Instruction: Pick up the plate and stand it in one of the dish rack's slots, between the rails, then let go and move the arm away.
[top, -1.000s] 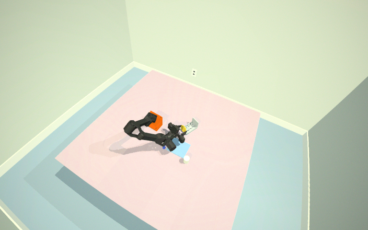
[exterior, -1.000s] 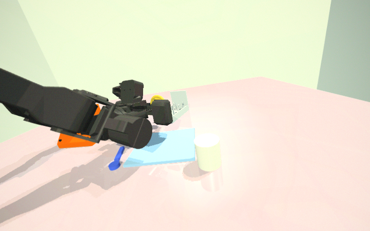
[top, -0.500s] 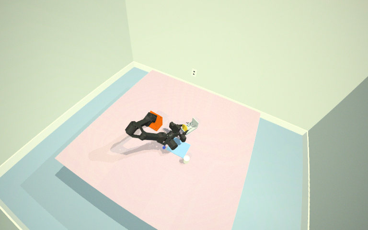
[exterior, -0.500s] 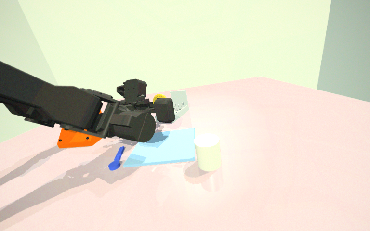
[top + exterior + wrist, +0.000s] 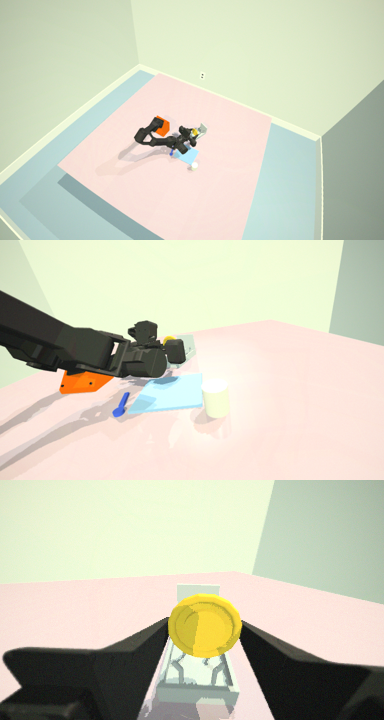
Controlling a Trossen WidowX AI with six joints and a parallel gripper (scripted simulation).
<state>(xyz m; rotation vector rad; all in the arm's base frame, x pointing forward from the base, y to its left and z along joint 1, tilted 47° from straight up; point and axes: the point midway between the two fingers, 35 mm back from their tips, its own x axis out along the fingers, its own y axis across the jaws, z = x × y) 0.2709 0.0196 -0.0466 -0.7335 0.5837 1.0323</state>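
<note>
Right now my gripper tip is 10 mm to the left of the yellow plate. Also, from my gripper tip: light blue mat: 170 mm to the right, 70 mm below, 20 mm ahead; blue spoon: 210 mm to the right, 90 mm behind, 60 mm below; cream cup: 250 mm to the right, 120 mm ahead, 40 mm below.
</note>
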